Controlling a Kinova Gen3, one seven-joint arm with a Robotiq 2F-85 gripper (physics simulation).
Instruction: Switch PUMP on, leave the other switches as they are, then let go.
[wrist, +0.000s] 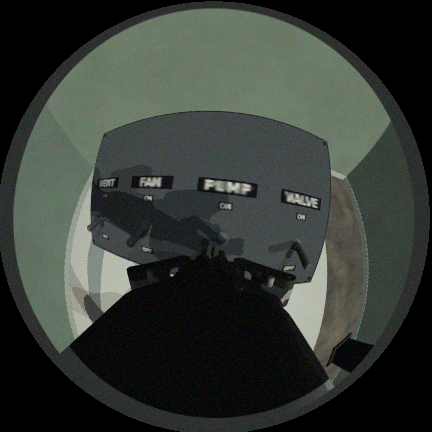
Labels:
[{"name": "my gripper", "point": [212, 253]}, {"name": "dark grey switch panel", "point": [185, 175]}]

